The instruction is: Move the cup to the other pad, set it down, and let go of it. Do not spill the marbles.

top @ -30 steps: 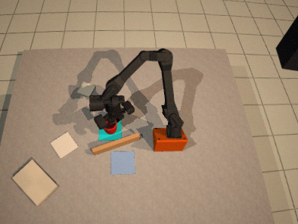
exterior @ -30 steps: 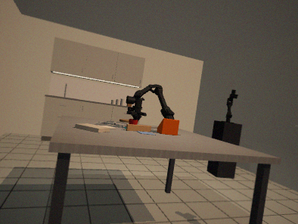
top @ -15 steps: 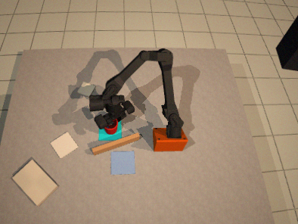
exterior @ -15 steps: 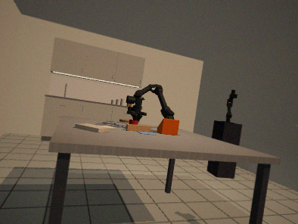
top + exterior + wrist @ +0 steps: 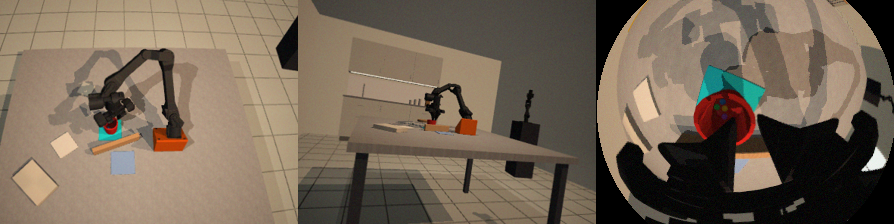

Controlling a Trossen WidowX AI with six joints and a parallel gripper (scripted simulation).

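My gripper tip is 3 cm above the red cup, 2 cm short of it and 1 cm to the right of it. Also, from my gripper tip: light blue pad: 18 cm to the left, 8 cm below, 6 cm behind; wooden bar: 10 cm to the left, 5 cm below, 2 cm behind.
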